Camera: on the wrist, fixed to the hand. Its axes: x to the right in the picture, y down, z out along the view.
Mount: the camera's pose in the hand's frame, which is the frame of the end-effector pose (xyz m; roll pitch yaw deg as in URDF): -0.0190 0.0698 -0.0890 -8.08 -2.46 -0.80
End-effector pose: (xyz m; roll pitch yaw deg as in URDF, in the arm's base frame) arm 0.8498 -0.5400 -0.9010 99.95 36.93 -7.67
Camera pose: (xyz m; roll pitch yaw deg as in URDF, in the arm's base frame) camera 0.8949 -0.4698 -0.8223 90.08 38.11 -10.57
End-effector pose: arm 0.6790 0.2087 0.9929 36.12 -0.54 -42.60
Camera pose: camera 0.7389 0.3015 0.9620 28.07 -2.06 -44.70
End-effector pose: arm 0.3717 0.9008 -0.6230 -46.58 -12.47 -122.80
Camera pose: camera 0.3547 0.9051 -0.7363 -54.98 -14.74 -121.52
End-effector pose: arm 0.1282 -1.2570 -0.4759 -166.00 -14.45 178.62
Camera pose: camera 0.1661 -1.1686 -0.4134 -174.42 -12.25 -179.98
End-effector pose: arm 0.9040 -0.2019 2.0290 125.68 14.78 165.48
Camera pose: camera 0.8870 -0.2301 2.1389 117.15 16.86 163.88
